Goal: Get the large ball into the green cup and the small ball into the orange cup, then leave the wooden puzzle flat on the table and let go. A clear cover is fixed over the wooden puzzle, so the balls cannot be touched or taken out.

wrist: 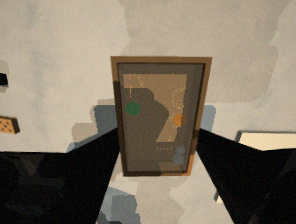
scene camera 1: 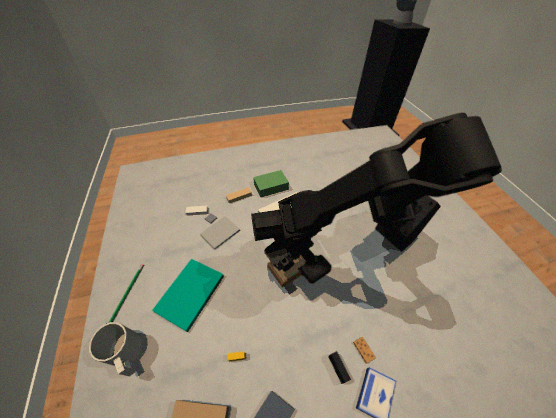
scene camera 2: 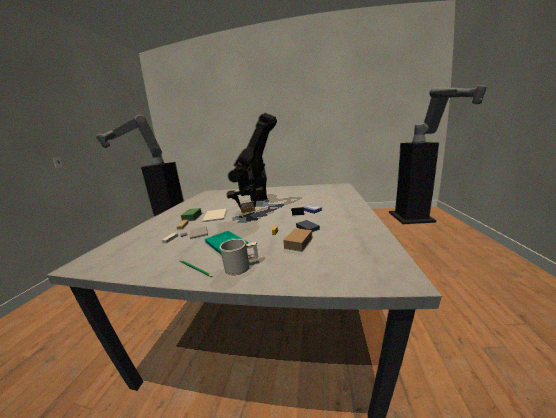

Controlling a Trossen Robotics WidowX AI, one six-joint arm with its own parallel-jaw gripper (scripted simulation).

Labels:
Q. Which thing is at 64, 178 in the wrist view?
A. My gripper.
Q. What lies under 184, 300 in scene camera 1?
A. A teal book.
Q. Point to a wooden puzzle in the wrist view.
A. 159, 100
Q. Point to a mug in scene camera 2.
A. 235, 262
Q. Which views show the mug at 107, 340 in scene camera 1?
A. Scene camera 1 and scene camera 2 only.

